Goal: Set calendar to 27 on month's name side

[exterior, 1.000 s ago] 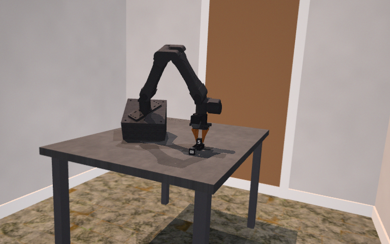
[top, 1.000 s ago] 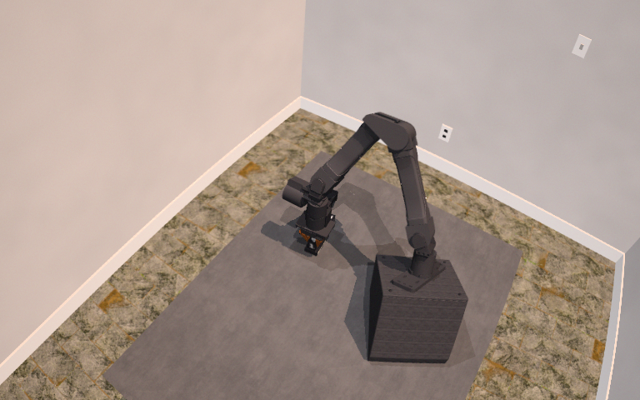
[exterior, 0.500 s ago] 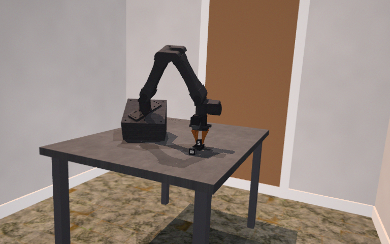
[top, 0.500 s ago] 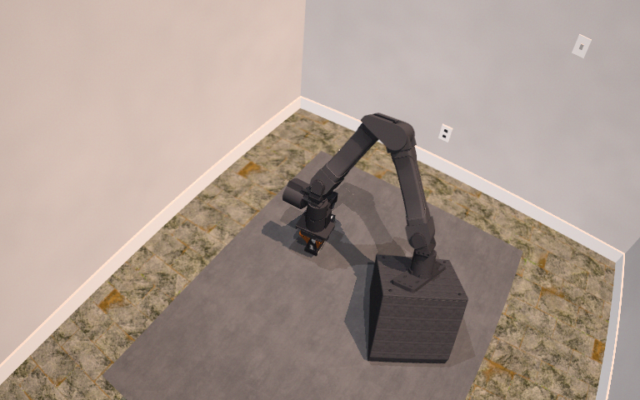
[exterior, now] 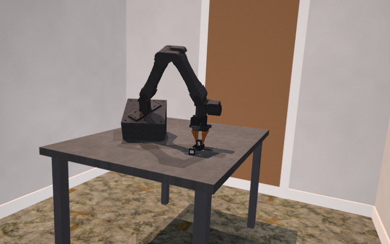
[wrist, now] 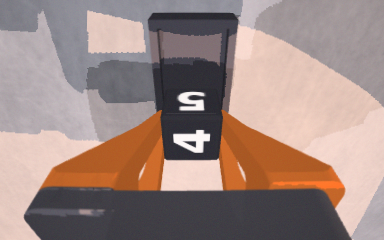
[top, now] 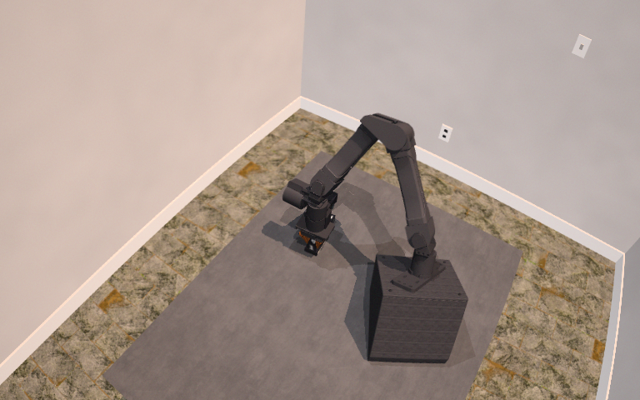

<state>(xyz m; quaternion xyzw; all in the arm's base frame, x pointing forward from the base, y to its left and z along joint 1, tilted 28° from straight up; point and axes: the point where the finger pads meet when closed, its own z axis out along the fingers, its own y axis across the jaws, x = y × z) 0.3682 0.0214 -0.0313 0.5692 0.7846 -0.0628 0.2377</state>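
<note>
My gripper is now right at the black cube. Round my hand: black digit cube (12 cm to the right, 3 cm ahead, 1 cm below); black tray (2 cm to the right, 2 cm below).
</note>
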